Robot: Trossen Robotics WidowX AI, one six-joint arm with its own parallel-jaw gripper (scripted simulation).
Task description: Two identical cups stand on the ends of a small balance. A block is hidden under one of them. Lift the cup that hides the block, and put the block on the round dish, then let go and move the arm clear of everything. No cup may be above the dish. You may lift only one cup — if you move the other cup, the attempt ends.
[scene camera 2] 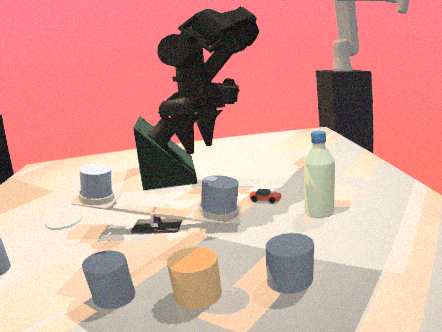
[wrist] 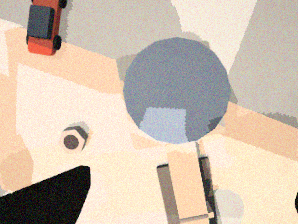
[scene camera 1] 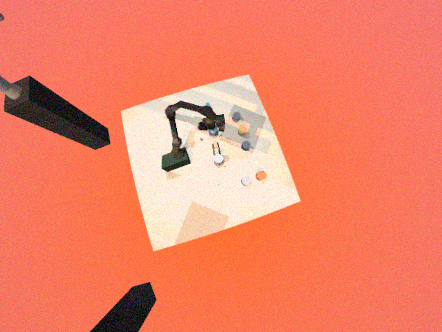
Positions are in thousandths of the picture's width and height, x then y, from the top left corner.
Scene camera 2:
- my gripper: 454, 450
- cup: 497, 586
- cup: 216, 541
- pale green bottle: 723, 502
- cup: 243, 827
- cup: 655, 776
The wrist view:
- my gripper: 649, 833
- cup: 589, 404
